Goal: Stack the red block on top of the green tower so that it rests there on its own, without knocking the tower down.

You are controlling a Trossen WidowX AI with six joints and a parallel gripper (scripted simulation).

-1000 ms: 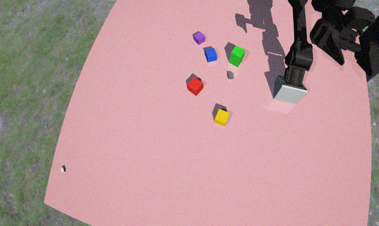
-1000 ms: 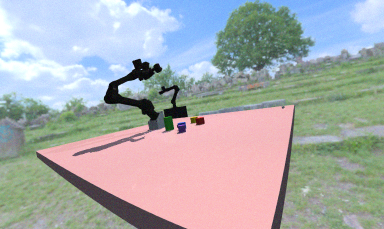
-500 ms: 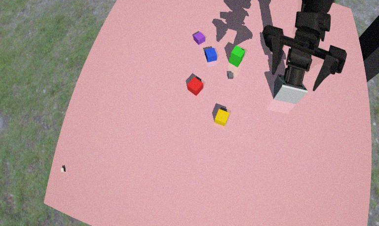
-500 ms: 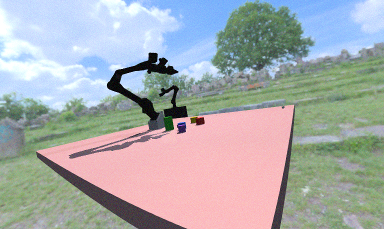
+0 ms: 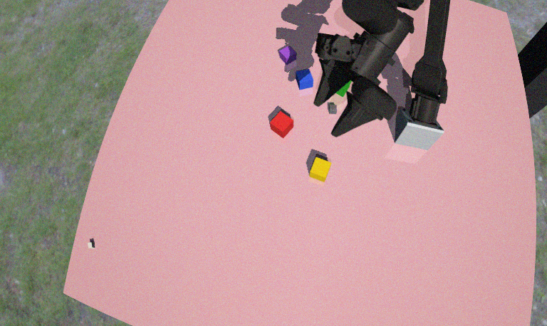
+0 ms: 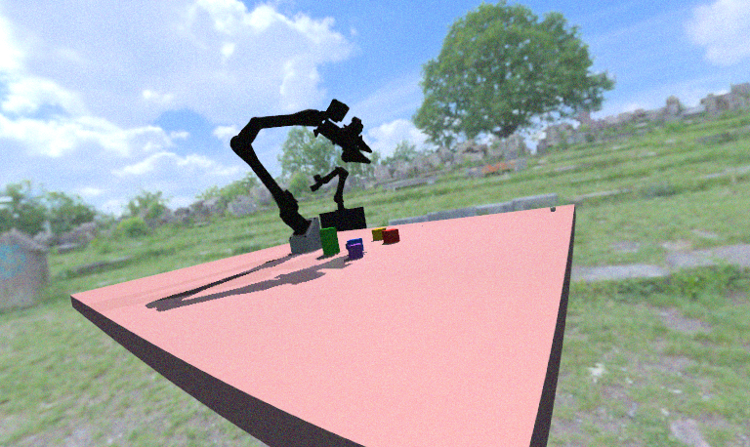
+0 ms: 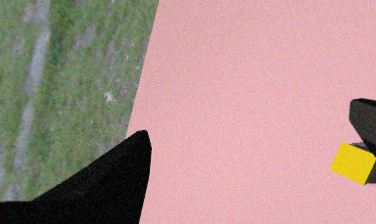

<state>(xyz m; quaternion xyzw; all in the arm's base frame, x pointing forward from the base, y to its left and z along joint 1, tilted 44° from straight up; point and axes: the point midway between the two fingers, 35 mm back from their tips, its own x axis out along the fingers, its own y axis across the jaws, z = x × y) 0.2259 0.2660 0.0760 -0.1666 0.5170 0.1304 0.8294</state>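
The red block is 28 cm below my gripper tip, 10 cm to the right of it and 10 cm ahead of it. Also, from my gripper tip: yellow block: 28 cm below, 1 cm to the right, 1 cm behind; small grey cube: 29 cm below, 18 cm to the right, 2 cm behind; green block: 24 cm to the right, 24 cm below, 3 cm behind.
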